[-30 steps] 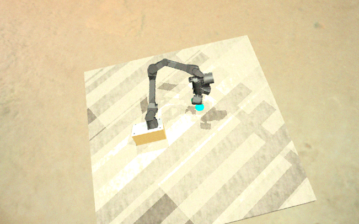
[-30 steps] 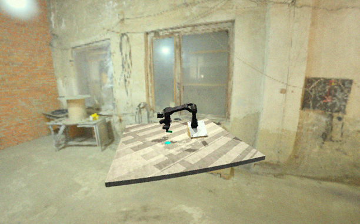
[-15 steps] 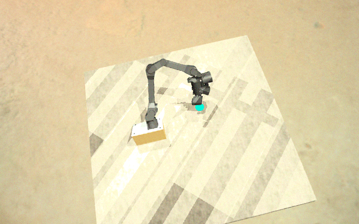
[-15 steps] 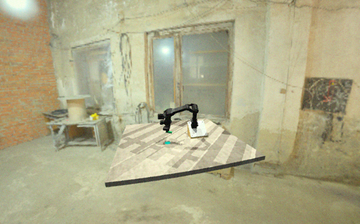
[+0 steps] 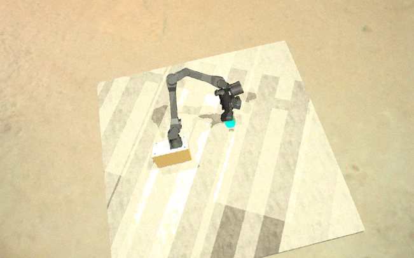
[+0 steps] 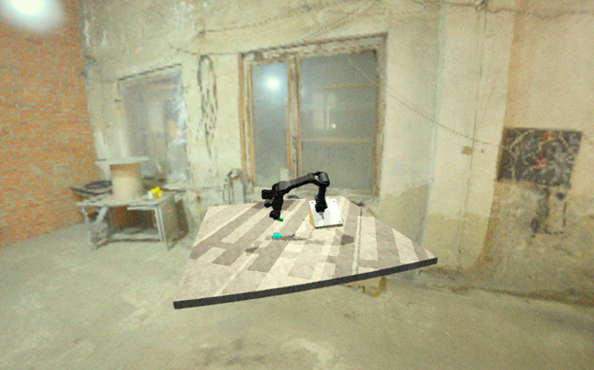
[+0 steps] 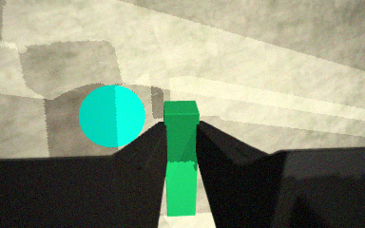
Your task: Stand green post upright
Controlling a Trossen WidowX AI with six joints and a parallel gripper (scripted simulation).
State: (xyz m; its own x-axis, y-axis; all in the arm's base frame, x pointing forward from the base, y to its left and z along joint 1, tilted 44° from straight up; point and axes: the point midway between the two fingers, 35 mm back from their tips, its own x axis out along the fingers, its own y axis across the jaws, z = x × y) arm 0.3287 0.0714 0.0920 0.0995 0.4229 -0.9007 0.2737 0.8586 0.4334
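My gripper tip is now 11 cm above the cyan circle and 3 cm to the right of it. Round my gripper tip: green post: 2 cm behind.
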